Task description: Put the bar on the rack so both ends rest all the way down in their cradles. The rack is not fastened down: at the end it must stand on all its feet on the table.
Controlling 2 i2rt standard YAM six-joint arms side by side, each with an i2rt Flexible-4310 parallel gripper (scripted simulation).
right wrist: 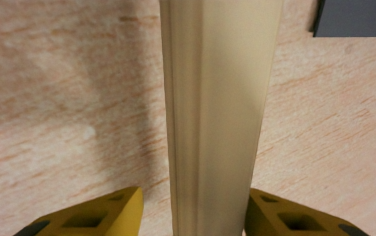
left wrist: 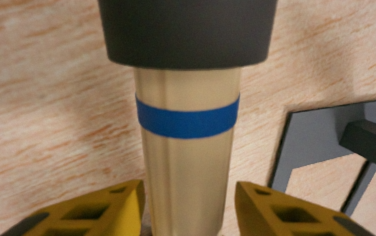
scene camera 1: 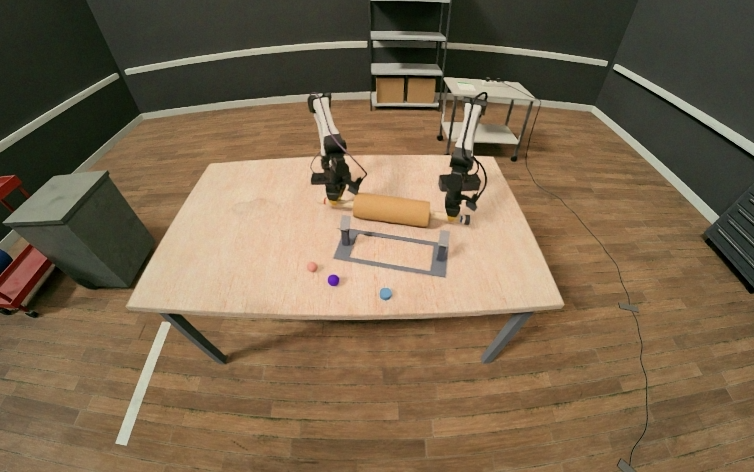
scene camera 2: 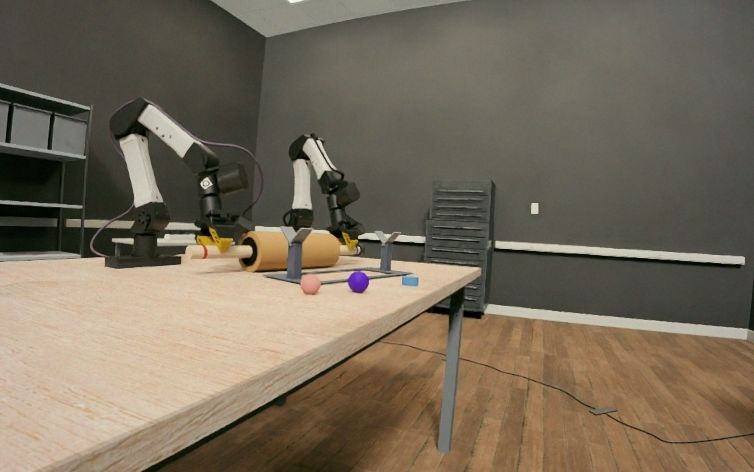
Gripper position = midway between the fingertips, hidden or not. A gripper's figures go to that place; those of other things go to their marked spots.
The left gripper (scene camera 2: 346, 251) is 132 cm from the lens. The right gripper (scene camera 2: 217, 255) is 100 cm from the lens.
